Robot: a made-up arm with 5 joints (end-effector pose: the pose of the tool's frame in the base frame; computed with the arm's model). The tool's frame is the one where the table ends.
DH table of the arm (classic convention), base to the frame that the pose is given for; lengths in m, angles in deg. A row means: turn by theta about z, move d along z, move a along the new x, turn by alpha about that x. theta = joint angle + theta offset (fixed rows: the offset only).
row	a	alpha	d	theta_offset
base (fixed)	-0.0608	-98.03	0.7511	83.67
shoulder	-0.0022	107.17	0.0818	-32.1
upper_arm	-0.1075	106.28	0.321	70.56
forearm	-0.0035	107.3	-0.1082	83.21
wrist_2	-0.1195	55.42	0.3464	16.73
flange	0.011	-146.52	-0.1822	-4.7
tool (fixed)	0	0	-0.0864	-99.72
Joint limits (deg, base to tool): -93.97..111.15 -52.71..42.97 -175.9..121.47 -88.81..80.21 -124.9..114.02
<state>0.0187 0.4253 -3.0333 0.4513 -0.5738</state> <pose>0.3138 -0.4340 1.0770 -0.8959 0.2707 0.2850</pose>
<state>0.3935 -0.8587 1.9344 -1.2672 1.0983</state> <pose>0.0495 -0.3503 1.2925 2.3703 0.5635 1.3642</pose>
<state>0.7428 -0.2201 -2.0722 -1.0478 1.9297</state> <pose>0.0500 -0.3406 0.8422 -1.8684 -0.0139 -0.6884</pose>
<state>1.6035 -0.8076 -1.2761 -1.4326 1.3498</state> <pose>-0.2204 0.0231 0.8487 -1.8657 1.6444 -0.6431</pose>
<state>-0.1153 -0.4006 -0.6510 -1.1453 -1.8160</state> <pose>-0.2096 -0.1062 0.8103 -0.2379 0.4168 -2.1754</pose>
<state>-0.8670 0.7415 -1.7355 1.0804 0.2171</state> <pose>0.3140 -0.2350 0.6312 0.2520 0.8355 0.6111</pose>
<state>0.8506 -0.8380 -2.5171 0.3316 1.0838</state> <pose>-0.0894 -0.3723 1.1819 -1.3005 0.3959 -2.3347</pose>
